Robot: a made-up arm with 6 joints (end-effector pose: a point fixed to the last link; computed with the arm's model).
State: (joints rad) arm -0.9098 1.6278 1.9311 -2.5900 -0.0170 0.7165
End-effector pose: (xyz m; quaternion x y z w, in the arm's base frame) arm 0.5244 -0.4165 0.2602 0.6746 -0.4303 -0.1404 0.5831
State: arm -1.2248 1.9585 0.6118 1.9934 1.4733 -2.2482
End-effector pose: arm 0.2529 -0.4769 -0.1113 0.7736 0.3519 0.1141 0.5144
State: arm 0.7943 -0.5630 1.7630 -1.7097 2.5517 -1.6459
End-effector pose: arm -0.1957 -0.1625 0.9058 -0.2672 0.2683 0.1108 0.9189
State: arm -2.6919 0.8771 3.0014 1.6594 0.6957 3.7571
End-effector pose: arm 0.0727 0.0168 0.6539 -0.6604 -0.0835 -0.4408 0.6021
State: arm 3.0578 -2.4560 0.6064 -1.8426 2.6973 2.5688
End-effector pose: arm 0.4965 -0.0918 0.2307 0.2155 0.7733 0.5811 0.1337
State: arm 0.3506 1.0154 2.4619 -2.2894 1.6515 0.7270
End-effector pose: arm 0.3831 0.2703 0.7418 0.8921 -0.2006 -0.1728 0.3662
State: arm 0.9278 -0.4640 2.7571 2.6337 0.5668 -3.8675
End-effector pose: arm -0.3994 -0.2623 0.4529 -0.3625 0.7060 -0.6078 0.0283
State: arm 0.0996 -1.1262 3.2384 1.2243 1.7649 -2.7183
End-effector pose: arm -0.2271 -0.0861 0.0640 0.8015 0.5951 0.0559 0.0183
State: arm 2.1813 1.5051 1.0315 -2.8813 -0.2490 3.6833
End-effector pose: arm -0.4793 0.3719 0.1143 -0.2599 -0.2938 0.8474 0.3579
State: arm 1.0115 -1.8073 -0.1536 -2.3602 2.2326 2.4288
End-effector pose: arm -0.2234 -0.1082 0.5247 0.3242 0.3208 0.0075 0.8899
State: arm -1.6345 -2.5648 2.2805 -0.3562 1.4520 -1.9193
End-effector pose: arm -0.1611 0.2101 -0.3116 0.4523 -0.6983 -0.4637 0.3045
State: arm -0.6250 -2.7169 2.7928 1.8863 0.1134 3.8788
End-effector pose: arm 0.2070 -0.0782 -0.1089 0.3631 0.2952 -0.3211 0.8234
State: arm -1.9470 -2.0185 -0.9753 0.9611 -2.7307 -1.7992
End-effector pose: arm -0.0012 0.2866 0.4848 -0.3661 0.4173 0.6555 0.5121
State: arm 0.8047 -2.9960 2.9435 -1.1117 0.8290 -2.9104
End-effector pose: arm 0.1919 0.0807 -0.3043 -0.9231 -0.0521 -0.0218 0.3804
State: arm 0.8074 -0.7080 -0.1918 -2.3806 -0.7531 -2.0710
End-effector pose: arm -0.0111 0.1830 0.5670 -0.4476 -0.7304 -0.0448 0.5139
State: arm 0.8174 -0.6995 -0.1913 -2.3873 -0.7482 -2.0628
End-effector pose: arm -0.0122 0.1849 0.5669 -0.4471 -0.7292 -0.0409 0.5164
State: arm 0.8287 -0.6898 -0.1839 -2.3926 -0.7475 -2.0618
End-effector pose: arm -0.0133 0.1868 0.5688 -0.4422 -0.7307 -0.0371 0.5188
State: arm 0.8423 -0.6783 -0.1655 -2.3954 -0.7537 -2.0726
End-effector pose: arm -0.0145 0.1886 0.5738 -0.4302 -0.7367 -0.0331 0.5206
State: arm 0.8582 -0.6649 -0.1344 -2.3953 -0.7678 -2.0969
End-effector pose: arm -0.0158 0.1903 0.5824 -0.4099 -0.7477 -0.0290 0.5216
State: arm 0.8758 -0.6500 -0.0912 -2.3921 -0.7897 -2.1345
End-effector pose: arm -0.0172 0.1917 0.5944 -0.3817 -0.7631 -0.0248 0.5210
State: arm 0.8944 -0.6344 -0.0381 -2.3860 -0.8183 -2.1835
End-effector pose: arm -0.0189 0.1925 0.6091 -0.3471 -0.7818 -0.0203 0.5177
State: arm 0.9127 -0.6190 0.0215 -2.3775 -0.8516 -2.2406
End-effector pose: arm -0.0208 0.1925 0.6257 -0.3086 -0.8021 -0.0152 0.5110
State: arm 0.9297 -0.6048 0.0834 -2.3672 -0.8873 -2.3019
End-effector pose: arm -0.0228 0.1915 0.6428 -0.2692 -0.8226 -0.0098 0.5009
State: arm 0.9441 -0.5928 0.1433 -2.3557 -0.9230 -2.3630
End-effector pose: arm -0.0248 0.1896 0.6592 -0.2322 -0.8416 -0.0043 0.4877
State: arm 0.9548 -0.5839 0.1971 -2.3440 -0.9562 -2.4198
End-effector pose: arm -0.0267 0.1869 0.6740 -0.2002 -0.8581 0.0007 0.4728
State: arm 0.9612 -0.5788 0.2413 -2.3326 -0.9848 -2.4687
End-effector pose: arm -0.0282 0.1836 0.6861 -0.1753 -0.8715 0.0046 0.4580
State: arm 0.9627 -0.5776 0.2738 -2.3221 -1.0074 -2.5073
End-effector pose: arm -0.0291 0.1802 0.6951 -0.1584 -0.8815 0.0071 0.4448
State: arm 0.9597 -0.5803 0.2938 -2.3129 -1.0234 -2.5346
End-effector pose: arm -0.0294 0.1770 0.7009 -0.1494 -0.8882 0.0078 0.4345
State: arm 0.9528 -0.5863 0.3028 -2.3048 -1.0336 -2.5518
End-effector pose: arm -0.0290 0.1739 0.7037 -0.1470 -0.8922 0.0069 0.4271
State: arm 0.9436 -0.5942 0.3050 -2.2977 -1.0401 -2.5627
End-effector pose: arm -0.0284 0.1712 0.7048 -0.1485 -0.8945 0.0051 0.4217
